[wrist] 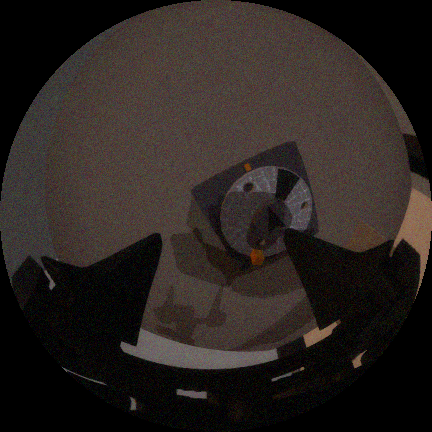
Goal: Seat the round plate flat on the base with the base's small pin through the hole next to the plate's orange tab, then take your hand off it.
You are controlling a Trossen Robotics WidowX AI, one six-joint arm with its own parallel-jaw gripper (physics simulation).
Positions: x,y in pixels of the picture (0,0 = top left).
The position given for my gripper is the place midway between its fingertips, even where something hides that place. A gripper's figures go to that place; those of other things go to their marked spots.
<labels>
My gripper (pixel 224 237) is 10 cm from the lens. A dark square base (pixel 209 194): 14 cm from the lens. A round boss (pixel 270 219): 14 cm from the lens.
</labels>
